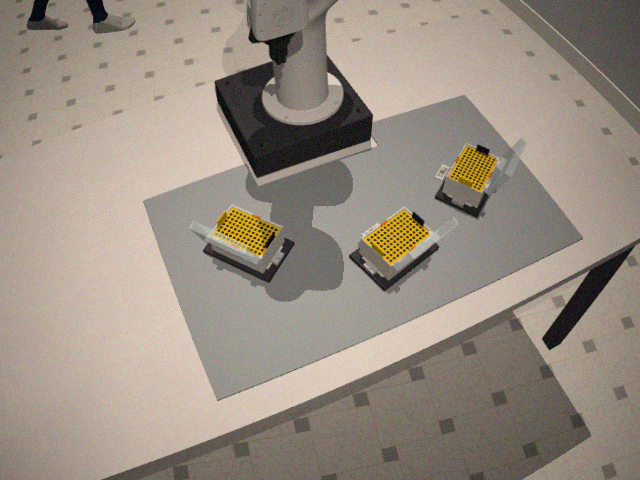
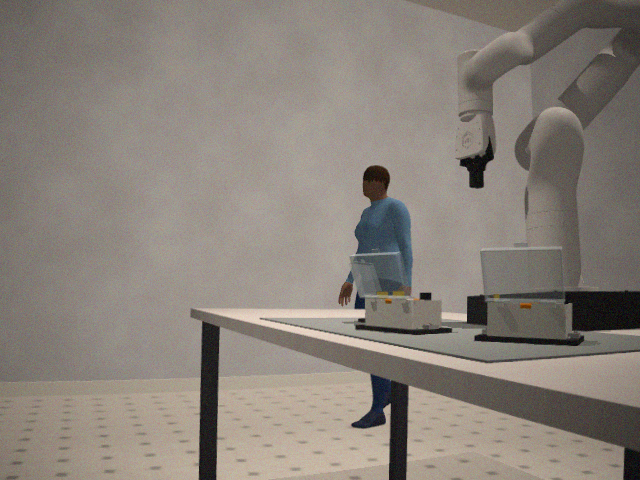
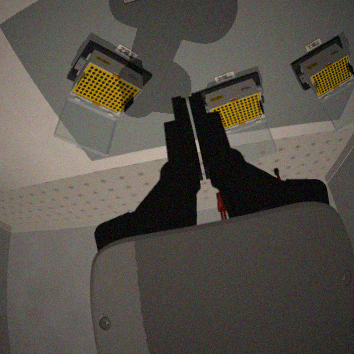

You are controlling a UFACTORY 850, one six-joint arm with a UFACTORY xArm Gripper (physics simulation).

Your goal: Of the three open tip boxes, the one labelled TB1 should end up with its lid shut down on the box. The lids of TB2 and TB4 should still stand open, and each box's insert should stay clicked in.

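Note:
Three tip boxes stand with clear lids open: a left box (image 1: 245,232) (image 3: 102,90), a middle box (image 1: 398,240) (image 2: 403,313) (image 3: 235,107) and a right box (image 1: 471,173) (image 2: 529,320) (image 3: 330,75). Their labels are too blurred to tell surely which is TB1, TB2 or TB4. The yellow inserts look level in the boxes. The left lid (image 3: 86,125), middle lid (image 1: 447,229) (image 2: 379,273) and right lid (image 1: 511,160) (image 2: 522,273) stand up and lean outward. My gripper (image 1: 279,60) (image 2: 476,186) (image 3: 189,111) is shut and empty, high above the table, touching no box.
The boxes stand on a grey mat (image 1: 289,351) on the table (image 1: 93,310). The black robot base (image 1: 305,147) is at the mat's back edge. A person in blue (image 2: 385,227) stands beyond the table.

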